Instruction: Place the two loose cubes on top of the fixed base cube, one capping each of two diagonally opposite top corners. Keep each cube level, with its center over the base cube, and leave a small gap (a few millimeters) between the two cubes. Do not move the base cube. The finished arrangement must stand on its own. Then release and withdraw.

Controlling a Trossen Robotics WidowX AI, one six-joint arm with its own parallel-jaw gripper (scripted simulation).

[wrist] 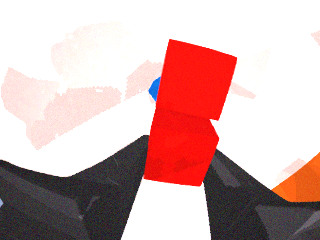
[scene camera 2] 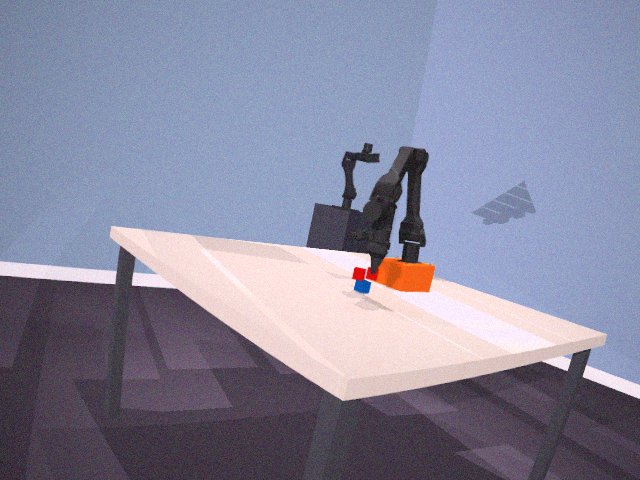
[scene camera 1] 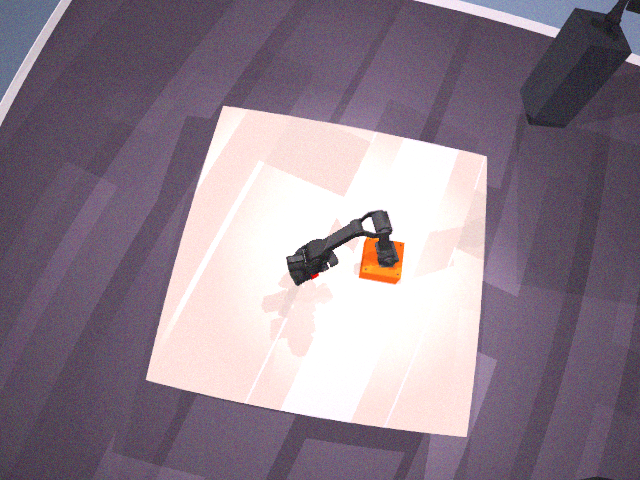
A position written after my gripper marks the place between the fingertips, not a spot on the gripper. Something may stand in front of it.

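Note:
Red cube (wrist: 195, 80) in the scene. Another red cube (wrist: 180, 148), held by my gripper (scene camera 2: 372, 273). Gripper also in the wrist view (wrist: 177, 146).

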